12 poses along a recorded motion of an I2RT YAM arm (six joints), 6.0 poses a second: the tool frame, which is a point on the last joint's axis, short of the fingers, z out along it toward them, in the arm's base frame.
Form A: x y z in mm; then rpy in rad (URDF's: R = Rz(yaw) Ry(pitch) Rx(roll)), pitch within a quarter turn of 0, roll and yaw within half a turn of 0.
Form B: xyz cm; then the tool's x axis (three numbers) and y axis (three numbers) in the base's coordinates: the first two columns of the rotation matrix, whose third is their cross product. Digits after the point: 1 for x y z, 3 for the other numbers.
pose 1, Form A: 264 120 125 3.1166 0.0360 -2.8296
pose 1, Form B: 26.4 12.0 12.5 -0.951 -0.307 -0.036 -0.308 0.951 0.025
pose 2, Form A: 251 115 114 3.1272 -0.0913 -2.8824
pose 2, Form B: 25.1 11.5 11.4 -0.963 -0.255 0.091 -0.255 0.967 0.014
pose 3, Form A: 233 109 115 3.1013 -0.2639 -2.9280
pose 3, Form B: 23.3 10.9 11.5 -0.943 -0.205 0.261 -0.202 0.979 0.039
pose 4, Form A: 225 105 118 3.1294 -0.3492 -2.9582
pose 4, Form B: 22.5 10.5 11.8 -0.924 -0.171 0.342 -0.178 0.984 0.011
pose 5, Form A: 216 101 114 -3.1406 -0.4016 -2.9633
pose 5, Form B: 21.6 10.1 11.4 -0.906 -0.163 0.391 -0.178 0.984 -0.001
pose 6, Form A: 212 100 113 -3.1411 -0.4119 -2.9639
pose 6, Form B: 21.2 10.0 11.3 -0.902 -0.162 0.400 -0.177 0.984 0.000
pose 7, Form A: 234 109 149 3.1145 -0.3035 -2.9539
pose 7, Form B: 23.4 10.9 14.9 -0.938 -0.178 0.299 -0.179 0.984 0.026
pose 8, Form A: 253 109 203 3.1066 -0.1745 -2.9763
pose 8, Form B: 25.3 10.9 20.3 -0.971 -0.162 0.174 -0.158 0.987 0.034
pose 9, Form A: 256 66 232 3.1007 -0.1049 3.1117
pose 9, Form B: 25.6 6.6 23.2 -0.994 0.030 0.105 0.034 0.999 0.041
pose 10, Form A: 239 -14 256 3.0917 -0.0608 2.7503
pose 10, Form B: 23.9 -1.4 25.6 -0.923 0.381 0.061 0.384 0.922 0.050
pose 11, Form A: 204 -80 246 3.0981 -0.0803 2.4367
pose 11, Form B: 20.4 -8.0 24.6 -0.759 0.646 0.080 0.650 0.759 0.043
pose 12, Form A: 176 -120 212 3.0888 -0.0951 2.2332
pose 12, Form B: 17.6 -12.0 21.2 -0.612 0.785 0.095 0.790 0.610 0.053
